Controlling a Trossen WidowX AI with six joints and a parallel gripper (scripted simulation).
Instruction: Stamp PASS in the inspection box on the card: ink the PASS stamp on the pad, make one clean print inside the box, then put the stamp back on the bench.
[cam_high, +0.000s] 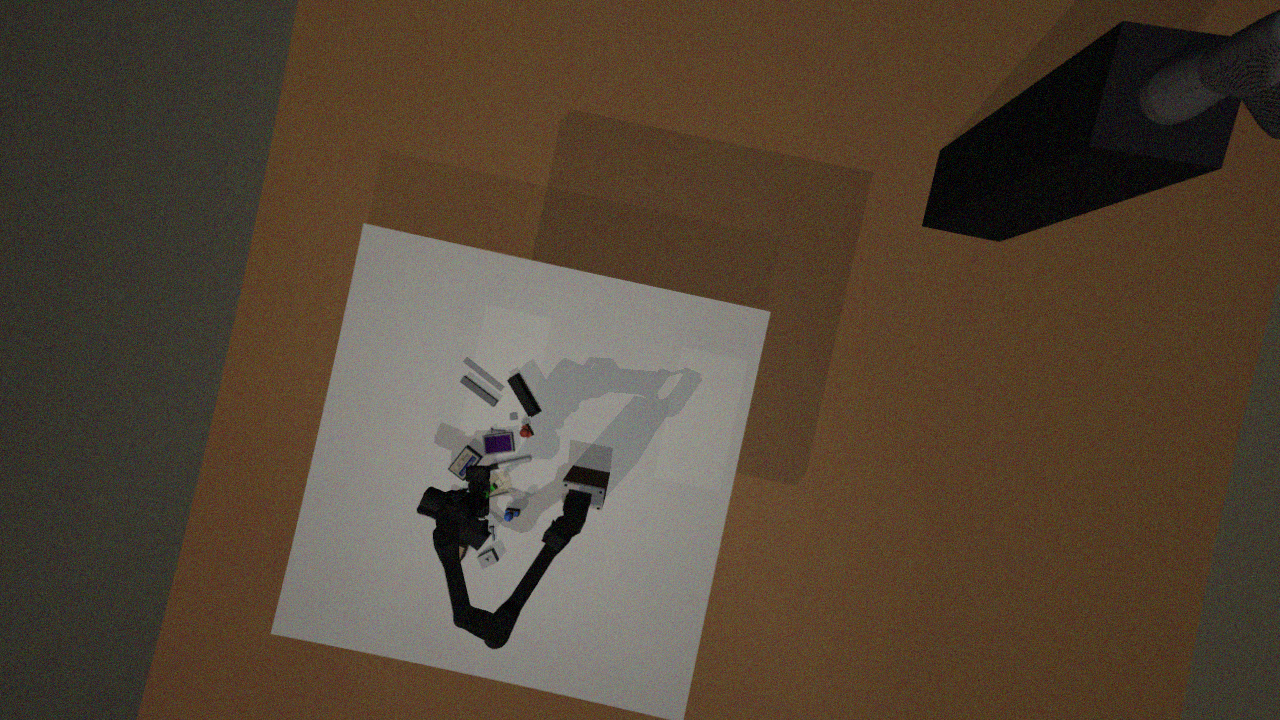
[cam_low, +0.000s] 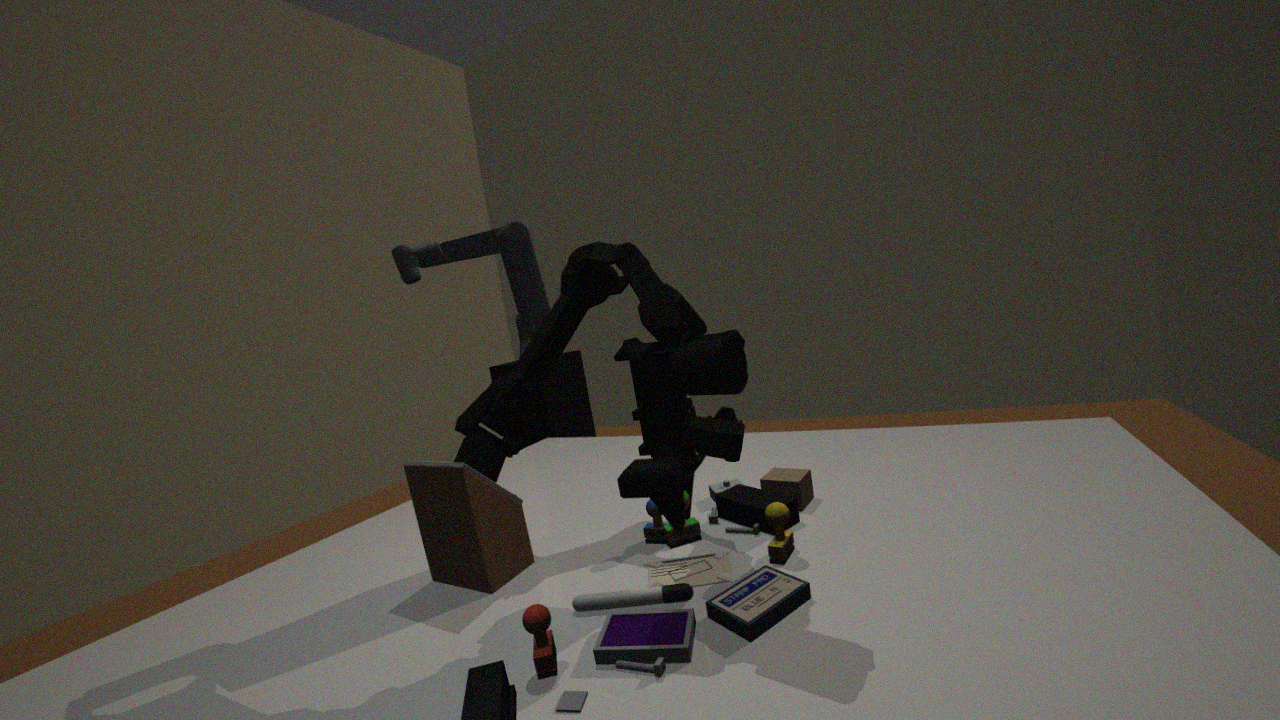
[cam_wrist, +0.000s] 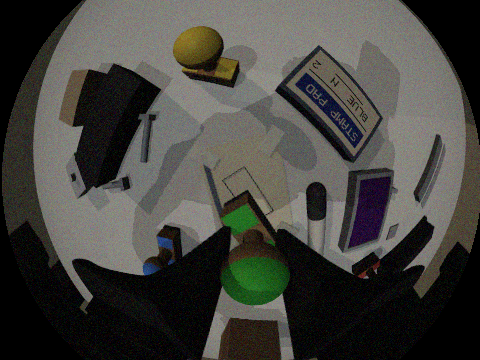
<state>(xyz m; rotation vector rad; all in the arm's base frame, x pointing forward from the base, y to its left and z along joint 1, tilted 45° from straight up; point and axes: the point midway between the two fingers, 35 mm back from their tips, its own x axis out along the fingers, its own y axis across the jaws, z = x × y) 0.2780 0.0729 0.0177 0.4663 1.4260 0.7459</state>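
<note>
The pale card is 60 mm below my gripper tip. From my gripper tip the other things lie so: blue stamp (80 mm behind, 70 mm to the left, 40 mm below); then dark marker (20 mm behind, 70 mm to the right, 50 mm below); then green-knobbed PASS stamp (right at my gripper tip).
</note>
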